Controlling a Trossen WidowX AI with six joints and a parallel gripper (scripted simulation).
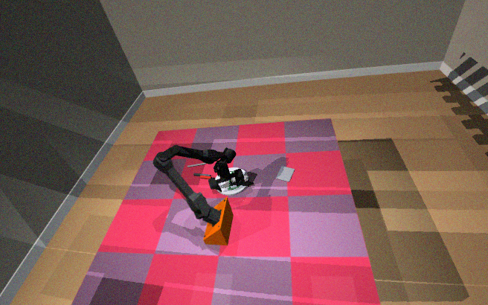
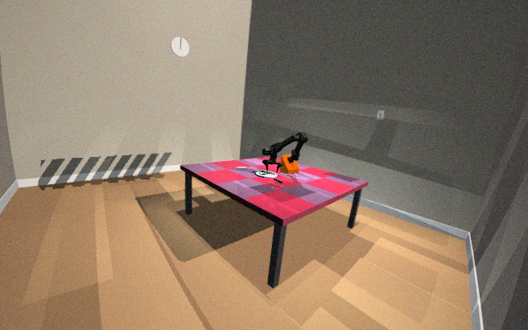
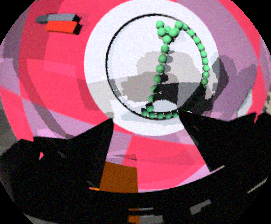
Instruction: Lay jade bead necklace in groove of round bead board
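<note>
The round white bead board lies 70 mm ahead of my gripper tip and 10 mm below it. Also, from my gripper tip: red-handled tool 170 mm to the left, 110 mm ahead, 20 mm below; then flat grey pad 310 mm to the right, 100 mm ahead, 20 mm below; then thin white rod 240 mm to the left, 220 mm ahead, 20 mm below.
</note>
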